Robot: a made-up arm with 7 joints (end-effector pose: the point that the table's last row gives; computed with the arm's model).
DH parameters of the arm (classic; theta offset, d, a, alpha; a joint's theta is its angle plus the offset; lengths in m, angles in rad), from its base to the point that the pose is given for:
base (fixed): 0 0.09 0 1.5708
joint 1: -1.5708 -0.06 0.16 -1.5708
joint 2: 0 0.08 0.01 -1.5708
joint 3: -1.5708 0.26 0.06 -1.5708
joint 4: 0 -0.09 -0.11 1.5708
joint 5: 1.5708 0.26 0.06 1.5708
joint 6: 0.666 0 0.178 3.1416
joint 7: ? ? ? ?
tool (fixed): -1.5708 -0.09 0 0
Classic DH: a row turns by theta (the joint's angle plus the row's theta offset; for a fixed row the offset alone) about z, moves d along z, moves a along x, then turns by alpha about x.
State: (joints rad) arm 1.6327 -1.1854 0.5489 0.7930 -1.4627 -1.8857 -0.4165
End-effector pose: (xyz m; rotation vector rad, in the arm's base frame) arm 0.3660 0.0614 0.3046 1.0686 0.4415 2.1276
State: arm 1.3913 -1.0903 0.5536 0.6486 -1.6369 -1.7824 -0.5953
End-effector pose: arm 0.4291 0.0837 0.2856 1.4980 1.1532 1.8530
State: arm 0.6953 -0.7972 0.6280 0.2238 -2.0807 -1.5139 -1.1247
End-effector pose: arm 0.5986 0.3054 -0.0034 -1.3618 -2.1271 -0.1823
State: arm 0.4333 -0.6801 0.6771 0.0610 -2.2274 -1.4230 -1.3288
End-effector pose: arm 0.5417 0.4217 -0.1469 -0.8095 -1.9301 0.3156
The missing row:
joint 7: -0.9048 0.07 0.08 1.5708
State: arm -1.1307 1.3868 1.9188 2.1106 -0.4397 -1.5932 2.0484
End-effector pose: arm 0.1341 0.3375 0.1301 0.7957 0.9132 -1.8680
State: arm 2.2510 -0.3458 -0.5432 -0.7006 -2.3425 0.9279 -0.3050
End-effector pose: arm 0.5446 0.6186 0.2330 1.4922 0.5196 -1.5151
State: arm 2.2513 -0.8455 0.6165 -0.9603 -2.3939 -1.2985 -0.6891
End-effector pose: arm 0.1413 0.5413 0.5298 0.2975 2.5096 -0.0610
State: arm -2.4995 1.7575 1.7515 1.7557 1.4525 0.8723 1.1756
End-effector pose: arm 0.1543 0.5824 -0.3000 -0.2410 -0.7578 -0.2949
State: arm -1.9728 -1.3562 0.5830 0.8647 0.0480 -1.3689 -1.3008
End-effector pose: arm -0.7080 -0.0478 0.3309 -2.0039 1.2394 0.7012
